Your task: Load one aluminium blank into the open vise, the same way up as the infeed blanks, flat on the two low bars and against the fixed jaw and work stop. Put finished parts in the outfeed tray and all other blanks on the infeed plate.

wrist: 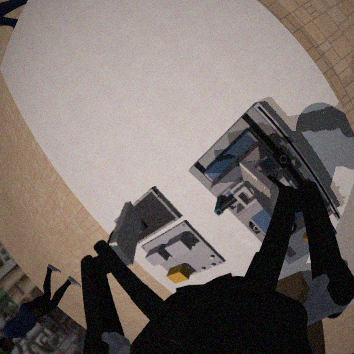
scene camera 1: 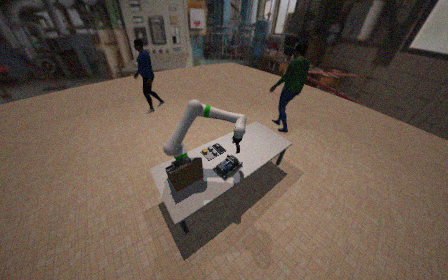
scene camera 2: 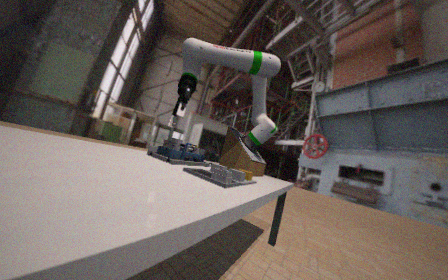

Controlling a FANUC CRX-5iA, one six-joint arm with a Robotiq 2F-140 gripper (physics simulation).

Scene:
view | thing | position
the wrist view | my gripper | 187,193
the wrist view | dark outfeed tray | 154,213

